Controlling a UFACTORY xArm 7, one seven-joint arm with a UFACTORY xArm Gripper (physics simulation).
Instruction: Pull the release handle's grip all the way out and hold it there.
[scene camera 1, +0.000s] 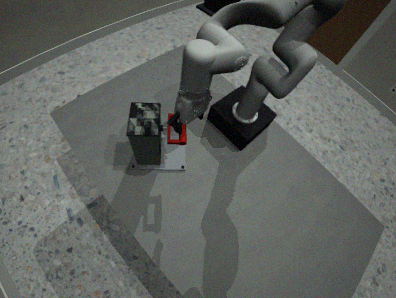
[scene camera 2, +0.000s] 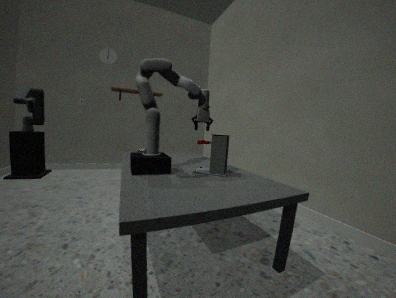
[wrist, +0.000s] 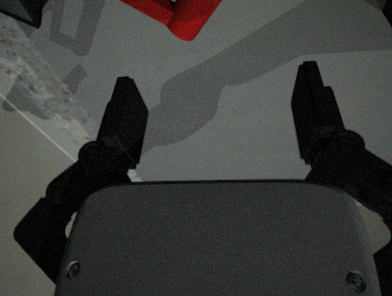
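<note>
The release handle (scene camera 1: 176, 142) (scene camera 2: 203, 142) (wrist: 192, 20) is a red rectangular loop. It sticks out from the side of an upright dark box (scene camera 1: 145, 150) (scene camera 2: 219, 156), towards the robot's base, with a short gap between loop and box. In the wrist view part of the loop shows at the top edge, beyond the fingertips. My gripper (scene camera 1: 190, 124) (scene camera 2: 202, 128) (wrist: 214, 88) is open and empty. It points down and hangs a little above the handle in the second scene view. In the first scene view one black finger overlaps the loop; no contact can be made out.
The box stands on a pale base plate (scene camera 1: 172, 162) with screws, on the grey table (scene camera 1: 290, 210) (scene camera 2: 200, 202). The arm's black base block (scene camera 1: 241, 135) (scene camera 2: 150, 164) stands beside it. Another robot on a black pedestal (scene camera 2: 27, 152) stands away from the table.
</note>
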